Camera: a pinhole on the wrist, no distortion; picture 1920 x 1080 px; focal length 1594.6 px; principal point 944.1 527.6 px. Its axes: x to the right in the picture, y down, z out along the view. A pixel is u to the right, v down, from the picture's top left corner.
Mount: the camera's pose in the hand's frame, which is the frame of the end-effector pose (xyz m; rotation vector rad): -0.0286 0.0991 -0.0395 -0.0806 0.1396 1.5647
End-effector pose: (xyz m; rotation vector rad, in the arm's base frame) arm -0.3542 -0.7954 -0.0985 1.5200 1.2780 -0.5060
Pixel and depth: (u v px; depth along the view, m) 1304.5 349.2 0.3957
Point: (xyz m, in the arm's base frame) -0.0299 -1.0538 -0.1439
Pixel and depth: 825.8 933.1 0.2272
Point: -0.2241 -0.9863 -0.0555
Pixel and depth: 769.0 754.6 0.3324
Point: -0.1931 -1.0742 -0.1090
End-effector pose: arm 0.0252 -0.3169 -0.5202 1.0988 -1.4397 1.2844
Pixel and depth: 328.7 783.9 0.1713
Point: -0.0286 -0.4499 -0.5902
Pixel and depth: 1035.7 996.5 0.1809
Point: -0.0986 -0.4429 -0.6309
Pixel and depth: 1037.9 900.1 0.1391
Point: -0.0923 -0.4028 -0.6077
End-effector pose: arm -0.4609 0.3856 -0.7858 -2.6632 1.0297 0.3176
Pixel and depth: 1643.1 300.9 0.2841
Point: -0.6468 0.2573 -1.0459
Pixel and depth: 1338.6 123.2 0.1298
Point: -0.5646 0.3009 -0.8918
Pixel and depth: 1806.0 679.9 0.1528
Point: -0.6366 0.2975 -0.9034
